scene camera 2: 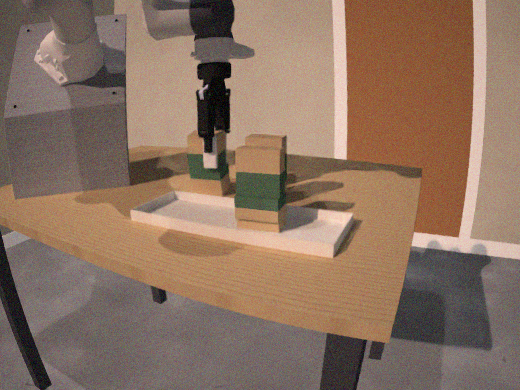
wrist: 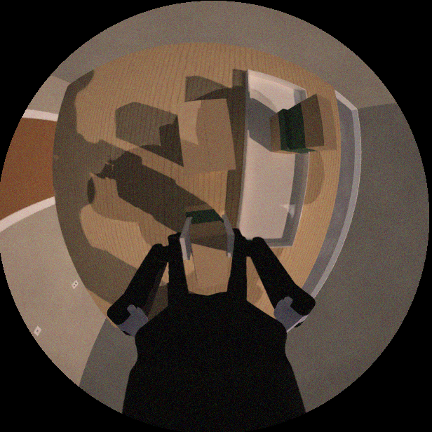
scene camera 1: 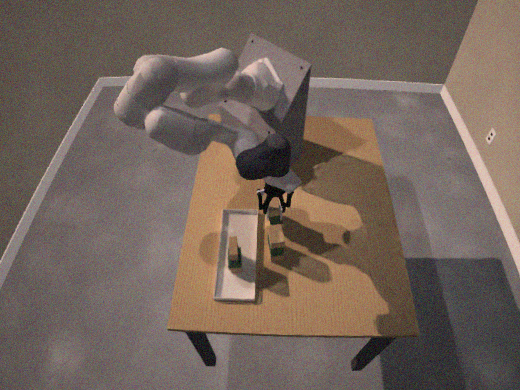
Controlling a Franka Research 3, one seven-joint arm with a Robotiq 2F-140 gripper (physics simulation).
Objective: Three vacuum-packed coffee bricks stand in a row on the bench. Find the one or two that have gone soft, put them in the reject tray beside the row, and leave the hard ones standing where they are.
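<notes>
The coffee brick nearest the arm's base [scene camera 1: 275,218] [scene camera 2: 196,166] [wrist: 212,270] stands upright on the bench, tan with a green band. My gripper [scene camera 1: 274,210] [scene camera 2: 215,158] [wrist: 207,224] points down, partly closed, its pads against two opposite sides of this brick's upper part; it is shut on it. In scene camera 2 the near finger hides part of the brick. The middle brick [scene camera 1: 276,237] [scene camera 2: 266,141] [wrist: 212,135] stands apart on the bench. Another brick [scene camera 1: 234,252] [scene camera 2: 257,185] [wrist: 314,125] stands upright in the white reject tray [scene camera 1: 218,275] [scene camera 2: 165,220] [wrist: 300,190].
The wooden bench [scene camera 1: 345,305] [scene camera 2: 300,295] [wrist: 145,65] carries the tray alongside the row. The tray's long wall runs close beside the standing bricks. The arm's grey pedestal [scene camera 1: 295,117] [scene camera 2: 65,150] stands at the bench's back. Shadows fall across the bench.
</notes>
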